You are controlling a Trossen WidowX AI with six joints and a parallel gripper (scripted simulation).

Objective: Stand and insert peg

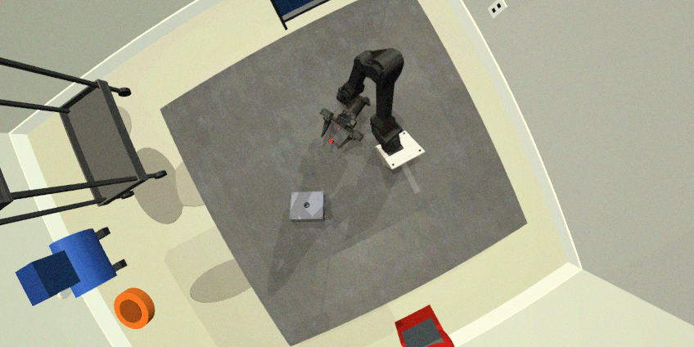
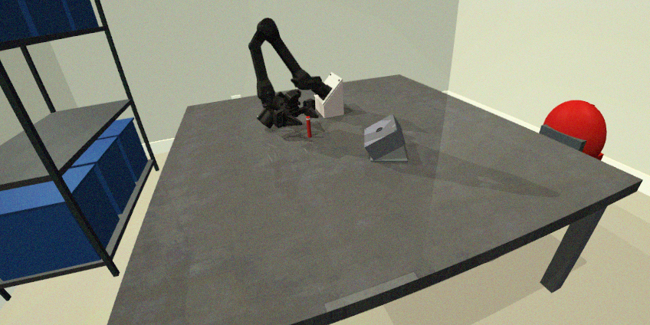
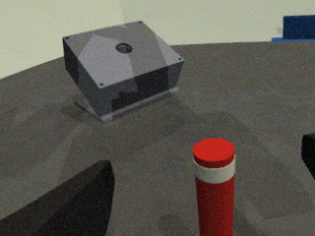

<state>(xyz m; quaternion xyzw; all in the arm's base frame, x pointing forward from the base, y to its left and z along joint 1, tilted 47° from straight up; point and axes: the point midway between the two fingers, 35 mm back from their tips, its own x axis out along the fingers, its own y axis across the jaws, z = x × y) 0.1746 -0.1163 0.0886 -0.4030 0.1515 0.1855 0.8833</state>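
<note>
The red peg lies 1 cm behind my gripper tip and 1 cm below it. From my gripper tip the other things lie so: grey sloped panel: 20 cm ahead, 19 cm to the left, 1 cm below.
</note>
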